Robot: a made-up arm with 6 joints.
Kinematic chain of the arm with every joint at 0, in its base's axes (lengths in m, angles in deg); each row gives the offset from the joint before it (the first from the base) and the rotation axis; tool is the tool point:
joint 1: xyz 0 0 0.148 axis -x
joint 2: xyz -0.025 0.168 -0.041 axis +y
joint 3: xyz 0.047 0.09 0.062 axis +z
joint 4: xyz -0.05 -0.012 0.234 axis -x
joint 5: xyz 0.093 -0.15 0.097 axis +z
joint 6: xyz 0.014 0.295 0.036 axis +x
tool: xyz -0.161 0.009 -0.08
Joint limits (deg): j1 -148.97..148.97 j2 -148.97..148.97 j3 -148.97..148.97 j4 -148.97..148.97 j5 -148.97..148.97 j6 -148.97..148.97
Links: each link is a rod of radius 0.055 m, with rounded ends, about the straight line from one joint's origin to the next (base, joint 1, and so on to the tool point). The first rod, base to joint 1, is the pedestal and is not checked.
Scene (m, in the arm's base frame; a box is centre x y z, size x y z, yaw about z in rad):
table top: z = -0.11
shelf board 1: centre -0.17 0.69 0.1 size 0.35 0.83 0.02 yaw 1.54
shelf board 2: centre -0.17 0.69 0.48 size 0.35 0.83 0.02 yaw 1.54
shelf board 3: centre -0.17 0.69 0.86 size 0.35 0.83 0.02 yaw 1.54
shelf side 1: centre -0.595 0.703 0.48 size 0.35 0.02 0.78 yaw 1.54
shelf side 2: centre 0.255 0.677 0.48 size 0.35 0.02 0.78 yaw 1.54
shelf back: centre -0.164 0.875 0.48 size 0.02 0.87 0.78 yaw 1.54
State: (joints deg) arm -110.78 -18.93 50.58 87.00 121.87 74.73
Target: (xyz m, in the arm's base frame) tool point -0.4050 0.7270 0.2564
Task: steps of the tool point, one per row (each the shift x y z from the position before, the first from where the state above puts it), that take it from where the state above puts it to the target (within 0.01 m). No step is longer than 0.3 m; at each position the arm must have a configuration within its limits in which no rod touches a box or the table.
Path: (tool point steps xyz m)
1: -0.1942 0.1923 0.1056
2: -0.0911 0.2496 0.0828
3: 0.0166 0.2558 0.0423
4: 0.1059 0.2125 -0.0025
5: 0.1588 0.1349 -0.0393
6: -0.0112 0.1219 0.0212
7: 0.0060 0.1161 0.0008
8: 0.0157 0.1032 -0.0219

